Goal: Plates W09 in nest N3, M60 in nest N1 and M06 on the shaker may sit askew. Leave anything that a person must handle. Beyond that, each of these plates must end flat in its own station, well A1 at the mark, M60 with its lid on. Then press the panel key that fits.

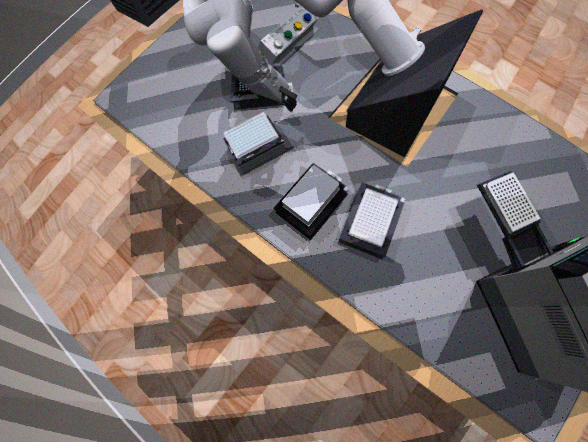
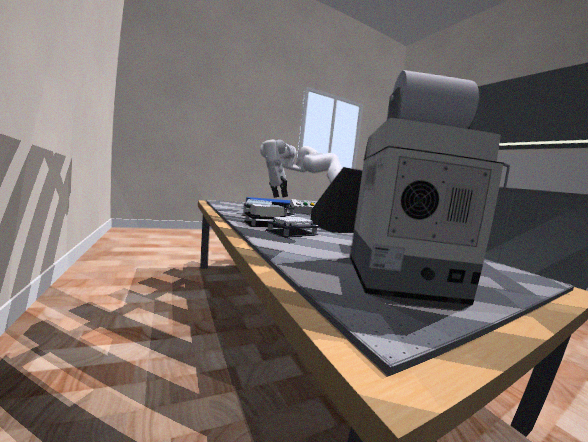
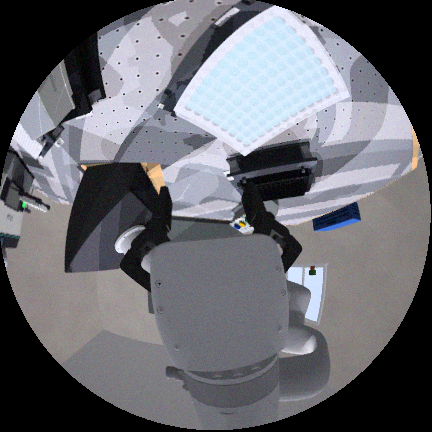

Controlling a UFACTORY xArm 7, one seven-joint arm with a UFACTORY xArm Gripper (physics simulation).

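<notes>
My gripper [image 1: 290,100] [image 2: 280,191] [image 3: 207,191] is open and empty, above the mat beside the pale-blue-welled plate. That plate [image 1: 251,134] [image 3: 265,80] sits on a dark station; I cannot tell if it lies flat. A plate with a shiny lid [image 1: 311,194] [image 3: 56,100] is in the middle dark nest. A white plate [image 1: 374,216] [image 3: 27,142] lies in the nest beside it. Another white plate [image 1: 513,201] is on the tray of the grey machine. The key panel [image 1: 288,35] [image 2: 303,204] [image 3: 241,225] has white, green, yellow and blue keys. Plate labels and A1 marks are unreadable.
A black slotted holder [image 1: 245,104] [image 3: 275,185] is close to the gripper. A black wedge-shaped block [image 1: 395,107] [image 2: 337,202] [image 3: 102,210] stands by the arm's base. The grey machine [image 1: 525,320] [image 2: 375,200] stands at the other end. A blue crate [image 3: 337,218] is beyond the table.
</notes>
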